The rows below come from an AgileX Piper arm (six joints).
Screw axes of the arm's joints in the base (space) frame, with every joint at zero. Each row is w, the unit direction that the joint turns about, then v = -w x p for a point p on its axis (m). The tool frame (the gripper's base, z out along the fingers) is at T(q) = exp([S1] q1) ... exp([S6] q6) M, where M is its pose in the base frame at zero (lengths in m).
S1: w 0 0 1 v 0.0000 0.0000 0.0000
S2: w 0 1 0 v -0.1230 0.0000 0.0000
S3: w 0 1 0 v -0.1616 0.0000 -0.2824
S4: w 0.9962 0 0.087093 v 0.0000 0.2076 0.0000
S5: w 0 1 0 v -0.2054 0.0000 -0.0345
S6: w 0.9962 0 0.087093 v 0.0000 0.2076 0.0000
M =
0.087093 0 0.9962 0.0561
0 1 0 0.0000
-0.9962 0 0.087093 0.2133
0 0 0 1
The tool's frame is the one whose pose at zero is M.
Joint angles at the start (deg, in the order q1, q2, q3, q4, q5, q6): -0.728, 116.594, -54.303, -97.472, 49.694, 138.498
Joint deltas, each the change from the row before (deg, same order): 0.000, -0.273, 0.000, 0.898, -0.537, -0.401; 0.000, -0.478, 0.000, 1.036, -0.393, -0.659; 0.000, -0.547, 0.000, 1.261, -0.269, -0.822; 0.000, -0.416, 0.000, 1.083, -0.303, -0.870; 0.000, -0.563, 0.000, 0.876, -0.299, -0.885; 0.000, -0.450, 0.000, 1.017, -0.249, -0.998; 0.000, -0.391, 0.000, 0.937, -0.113, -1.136; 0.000, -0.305, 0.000, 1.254, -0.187, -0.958; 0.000, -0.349, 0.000, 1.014, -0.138, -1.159
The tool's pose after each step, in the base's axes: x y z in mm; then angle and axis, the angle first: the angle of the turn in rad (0 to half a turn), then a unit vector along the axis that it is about. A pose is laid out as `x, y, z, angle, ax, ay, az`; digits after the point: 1 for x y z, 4 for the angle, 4 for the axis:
352.9, -72.8, 115.0, 2.2685, 0.4621, 0.8370, -0.2930
352.1, -72.5, 116.9, 2.2758, 0.4661, 0.8361, -0.2895
351.1, -72.4, 119.1, 2.2842, 0.4707, 0.8343, -0.2870
350.2, -72.1, 120.7, 2.2932, 0.4731, 0.8337, -0.2848
349.6, -71.9, 123.2, 2.2983, 0.4744, 0.8338, -0.2825
348.8, -71.6, 125.0, 2.3065, 0.4755, 0.8337, -0.2809
347.9, -71.5, 126.7, 2.3150, 0.4748, 0.8340, -0.2812
346.9, -71.3, 127.5, 2.3268, 0.4773, 0.8330, -0.2798
346.0, -71.1, 128.8, 2.3367, 0.4767, 0.8334, -0.2797

